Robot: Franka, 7 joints.
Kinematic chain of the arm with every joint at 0, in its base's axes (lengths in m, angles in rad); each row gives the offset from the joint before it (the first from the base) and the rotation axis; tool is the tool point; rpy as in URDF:
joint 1: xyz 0 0 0.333 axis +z
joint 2: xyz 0 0 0 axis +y
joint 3: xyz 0 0 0.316 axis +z
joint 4: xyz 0.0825 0 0 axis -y
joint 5: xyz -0.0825 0 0.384 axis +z
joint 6: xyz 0 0 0 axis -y
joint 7: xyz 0.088 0 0 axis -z
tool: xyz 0 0 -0.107 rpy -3.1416 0 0
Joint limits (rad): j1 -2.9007..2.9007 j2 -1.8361..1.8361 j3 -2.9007..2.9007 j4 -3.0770..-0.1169 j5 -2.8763..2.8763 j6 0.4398..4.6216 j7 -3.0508..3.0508
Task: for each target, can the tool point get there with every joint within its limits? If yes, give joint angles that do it. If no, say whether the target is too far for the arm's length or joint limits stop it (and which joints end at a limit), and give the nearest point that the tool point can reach.
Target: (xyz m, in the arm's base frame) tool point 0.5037 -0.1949 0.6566
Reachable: yes | joints -1.8737 0.3437 1.4894 -1.6755 1.2851 1.3464 -1.4805
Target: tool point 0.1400 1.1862 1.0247
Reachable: no: too far | nearest point 0.0870 0.7373 0.7629 | short by 0.522 m
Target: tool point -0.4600 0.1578 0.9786
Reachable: yes | joints 1.6184 -0.1115 1.0454 -1.1567 -0.4236 2.6336 2.3090
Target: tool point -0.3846 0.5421 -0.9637
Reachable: no: too far | nearest point -0.2619 0.3692 -0.3331 | short by 0.665 m
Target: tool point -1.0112 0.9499 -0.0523
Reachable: no: too far | nearest point -0.6025 0.5660 0.1034 | short by 0.582 m
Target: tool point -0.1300 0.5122 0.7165
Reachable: yes | joints 2.3232 0.0650 -0.2613 -1.6168 -1.8119 1.0025 2.5500
